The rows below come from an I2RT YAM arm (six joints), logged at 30 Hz.
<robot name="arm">
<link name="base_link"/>
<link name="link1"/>
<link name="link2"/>
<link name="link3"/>
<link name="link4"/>
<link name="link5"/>
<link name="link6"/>
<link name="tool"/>
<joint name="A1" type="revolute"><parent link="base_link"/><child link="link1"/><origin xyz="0.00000 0.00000 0.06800" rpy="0.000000 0.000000 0.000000"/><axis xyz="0 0 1"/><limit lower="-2.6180" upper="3.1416"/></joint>
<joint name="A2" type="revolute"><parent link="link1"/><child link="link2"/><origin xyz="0.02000 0.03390 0.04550" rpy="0.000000 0.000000 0.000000"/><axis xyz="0 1 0"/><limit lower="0.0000" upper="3.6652"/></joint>
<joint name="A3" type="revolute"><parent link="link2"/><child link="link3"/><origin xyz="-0.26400 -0.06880 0.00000" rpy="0.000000 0.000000 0.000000"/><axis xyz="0 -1 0"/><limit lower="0.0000" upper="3.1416"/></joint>
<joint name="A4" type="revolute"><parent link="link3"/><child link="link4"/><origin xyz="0.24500 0.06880 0.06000" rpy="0.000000 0.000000 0.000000"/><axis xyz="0 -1 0"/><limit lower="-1.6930" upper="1.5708"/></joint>
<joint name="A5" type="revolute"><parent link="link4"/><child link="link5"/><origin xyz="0.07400 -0.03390 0.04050" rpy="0.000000 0.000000 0.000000"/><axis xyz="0 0 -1"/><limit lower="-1.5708" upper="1.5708"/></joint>
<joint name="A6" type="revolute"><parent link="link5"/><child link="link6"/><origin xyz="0.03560 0.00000 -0.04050" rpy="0.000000 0.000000 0.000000"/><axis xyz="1 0 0"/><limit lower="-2.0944" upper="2.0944"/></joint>
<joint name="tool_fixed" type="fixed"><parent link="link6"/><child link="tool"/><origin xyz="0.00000 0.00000 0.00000" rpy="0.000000 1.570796 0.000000"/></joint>
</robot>
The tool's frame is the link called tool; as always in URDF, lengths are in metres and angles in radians.
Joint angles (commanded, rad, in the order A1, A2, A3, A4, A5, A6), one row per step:
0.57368 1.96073 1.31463 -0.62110 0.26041 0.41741
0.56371 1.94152 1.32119 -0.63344 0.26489 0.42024
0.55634 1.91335 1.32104 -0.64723 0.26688 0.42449
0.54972 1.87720 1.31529 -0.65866 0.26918 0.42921
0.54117 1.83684 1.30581 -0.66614 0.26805 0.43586
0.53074 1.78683 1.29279 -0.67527 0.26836 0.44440
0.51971 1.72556 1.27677 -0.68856 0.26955 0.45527
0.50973 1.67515 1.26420 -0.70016 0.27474 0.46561
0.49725 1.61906 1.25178 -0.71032 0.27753 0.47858
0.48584 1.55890 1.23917 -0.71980 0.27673 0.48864
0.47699 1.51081 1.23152 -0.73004 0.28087 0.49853
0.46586 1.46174 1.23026 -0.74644 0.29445 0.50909
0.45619 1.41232 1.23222 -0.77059 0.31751 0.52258
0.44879 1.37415 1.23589 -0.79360 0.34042 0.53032
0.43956 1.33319 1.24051 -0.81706 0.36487 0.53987
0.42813 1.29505 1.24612 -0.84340 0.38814 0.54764
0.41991 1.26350 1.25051 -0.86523 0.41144 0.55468
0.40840 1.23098 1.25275 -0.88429 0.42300 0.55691
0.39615 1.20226 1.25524 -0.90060 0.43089 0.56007
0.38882 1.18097 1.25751 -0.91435 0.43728 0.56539
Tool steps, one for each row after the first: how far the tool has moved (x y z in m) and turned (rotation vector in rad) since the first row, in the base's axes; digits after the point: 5 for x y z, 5 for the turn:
0.00135 -0.00386 0.00837 0.00474 -0.01378 -0.01394
0.00030 -0.00793 0.01807 0.01241 -0.02707 -0.02585
-0.00229 -0.01256 0.02906 0.02255 -0.04456 -0.03756
-0.00543 -0.01815 0.04038 0.03850 -0.06420 -0.05184
-0.01001 -0.02534 0.05366 0.05636 -0.08855 -0.07011
-0.01686 -0.03392 0.06917 0.07664 -0.11700 -0.09129
-0.02285 -0.04151 0.08153 0.09052 -0.14262 -0.11233
-0.02955 -0.05014 0.09524 0.11120 -0.17347 -0.13726
-0.03763 -0.05869 0.10947 0.13585 -0.20631 -0.15696
-0.04459 -0.06566 0.12093 0.15261 -0.23484 -0.17586
-0.05178 -0.07371 0.13386 0.16285 -0.26927 -0.20153
-0.06019 -0.08198 0.14695 0.16537 -0.30480 -0.23257
-0.06735 -0.08869 0.15710 0.16100 -0.33278 -0.25662
-0.07528 -0.09621 0.16785 0.15801 -0.36449 -0.28501
-0.08317 -0.10410 0.17757 0.15202 -0.39175 -0.31370
-0.09019 -0.11044 0.18525 0.14439 -0.41591 -0.33873
-0.09736 -0.11713 0.19223 0.14318 -0.43568 -0.35778
-0.10377 -0.12334 0.19830 0.14456 -0.45319 -0.37665
-0.10895 -0.12757 0.20265 0.14653 -0.46549 -0.39160

